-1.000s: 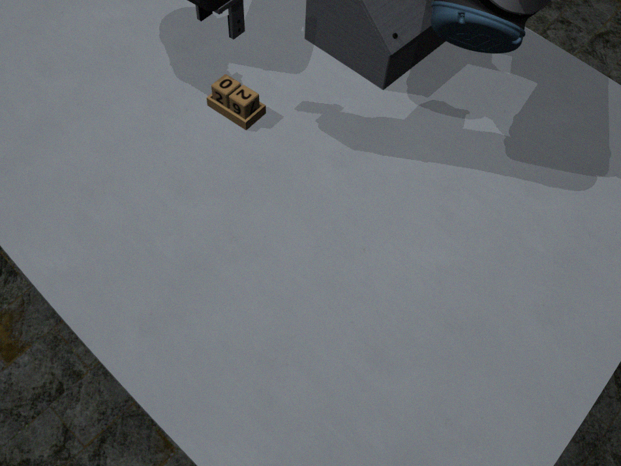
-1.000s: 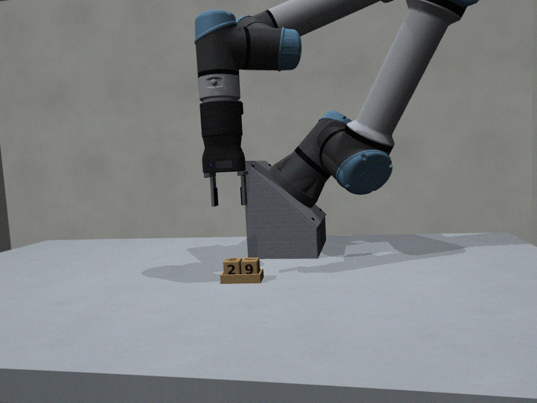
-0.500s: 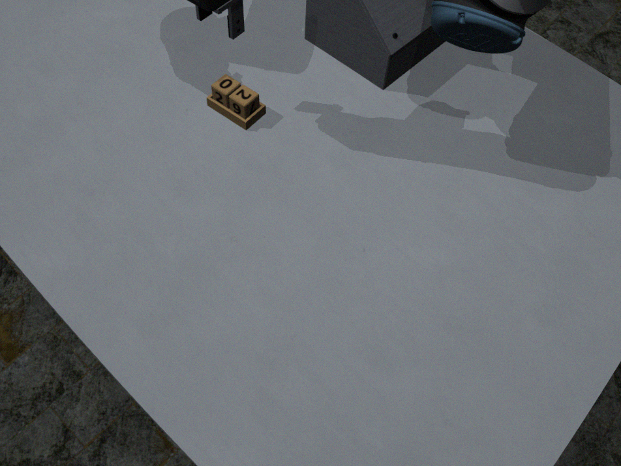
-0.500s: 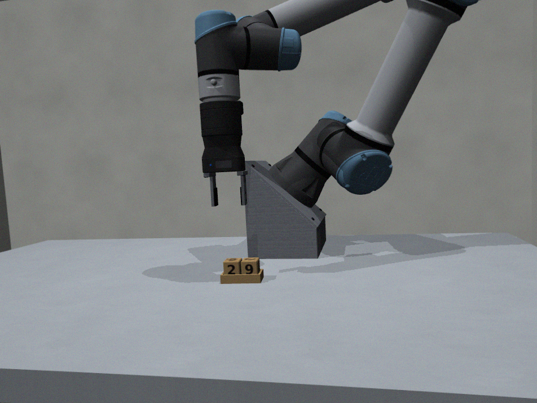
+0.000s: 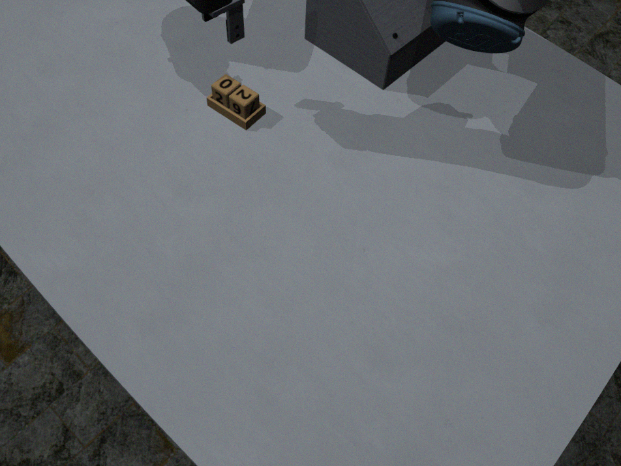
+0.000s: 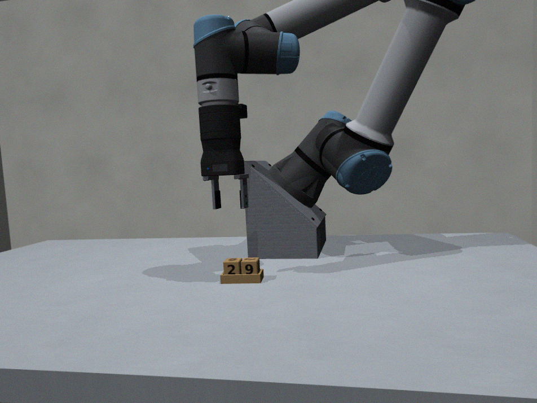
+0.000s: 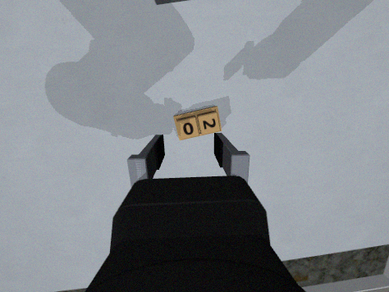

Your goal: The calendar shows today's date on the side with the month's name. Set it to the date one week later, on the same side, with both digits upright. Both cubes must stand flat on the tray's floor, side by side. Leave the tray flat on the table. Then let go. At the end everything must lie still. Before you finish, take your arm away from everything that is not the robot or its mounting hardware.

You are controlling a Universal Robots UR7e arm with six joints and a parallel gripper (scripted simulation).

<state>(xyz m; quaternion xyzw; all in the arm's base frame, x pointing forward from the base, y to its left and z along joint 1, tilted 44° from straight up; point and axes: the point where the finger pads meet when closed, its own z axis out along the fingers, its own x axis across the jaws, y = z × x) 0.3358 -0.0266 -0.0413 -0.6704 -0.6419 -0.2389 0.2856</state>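
The wooden tray is 2 cm to the left of my hand and 15 cm below it.
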